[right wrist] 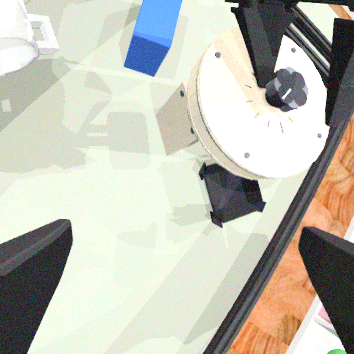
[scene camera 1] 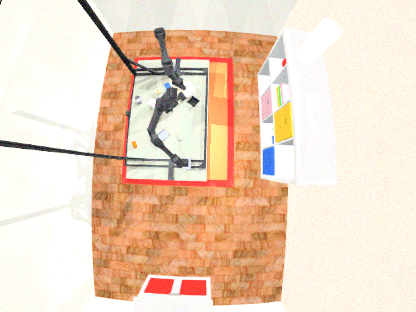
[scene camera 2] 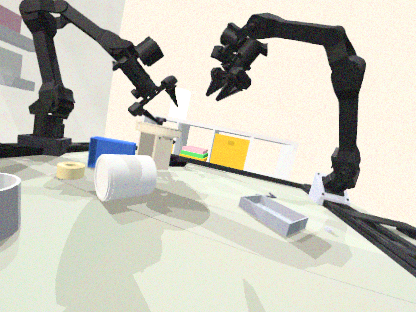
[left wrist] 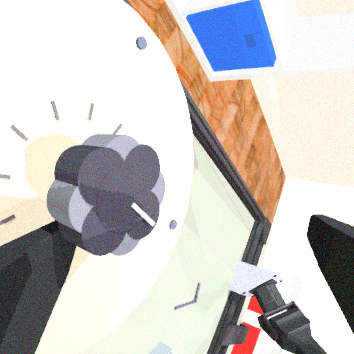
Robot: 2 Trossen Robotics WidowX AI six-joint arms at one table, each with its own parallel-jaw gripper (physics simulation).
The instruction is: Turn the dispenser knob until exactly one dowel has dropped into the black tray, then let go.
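Frame: origin at the left arm's base, x up, y right, z ahead, level; centimetres.
Seen in the pictures: left gripper, fingertip midpoint: (right wrist: 291,103) (scene camera 1: 183,89) (scene camera 2: 168,115) (left wrist: 193,226); right gripper, fingertip midpoint: (right wrist: 188,234) (scene camera 2: 210,98); left arm's base at its link origin: (scene camera 2: 47,136); right arm's base at its link origin: (scene camera 1: 186,163) (scene camera 2: 332,186) (left wrist: 262,285).
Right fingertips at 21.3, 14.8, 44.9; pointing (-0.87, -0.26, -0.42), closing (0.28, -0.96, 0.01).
Pixels of each thing's middle, then the offset from my right fingertips to it, as dx, dy, dz.
- dispenser at the middle of its body: (left wrist: 58,178) (right wrist: 263,102) (scene camera 2: 159,129) (scene camera 1: 184,90) -13.0, -13.2, -12.0
- dark lobed knob at the middle of its body: (left wrist: 111,193) (right wrist: 287,89) -9.3, -13.2, -12.0
- black tray at the middle of its body: (right wrist: 230,188) (scene camera 2: 174,161) (scene camera 1: 193,101) -24.8, -16.0, -3.5
- blue box at the middle of its body: (right wrist: 153,22) (scene camera 2: 113,154) -22.0, -3.0, -25.0
- white mug at the middle of its body: (right wrist: 6,30) (scene camera 2: 125,177) -22.6, +14.8, -20.9
- yellow ring at the middle of its body: (scene camera 2: 71,170) -24.8, +6.4, -32.2
- grey open bin at the middle of its body: (scene camera 2: 271,211) (scene camera 1: 162,135) -24.8, +25.6, +8.3
The dispenser (scene camera 2: 159,131) (left wrist: 100,60) (right wrist: 225,115) has a round cream top with tick marks and a dark lobed knob (left wrist: 110,195) (right wrist: 287,90) with a white pointer line. My left gripper (scene camera 2: 169,113) (left wrist: 193,226) (right wrist: 291,103) is wide open and empty at the knob; one finger is close beside the knob, the other stands well away from it. The black tray (scene camera 1: 193,101) (scene camera 2: 177,160) (right wrist: 232,195) sits on the table beside the dispenser's base; no dowel can be made out in its dark inside. My right gripper (scene camera 2: 213,97) (right wrist: 188,234) is open and empty, high above the table.
A blue box (scene camera 2: 112,151) (right wrist: 155,40) stands near the dispenser. A white mug (scene camera 2: 127,176) (right wrist: 15,40) lies on its side, with a yellow ring (scene camera 2: 70,171) beside it. A grey open bin (scene camera 2: 272,215) is at the right in scene camera 2. Black rails edge the table.
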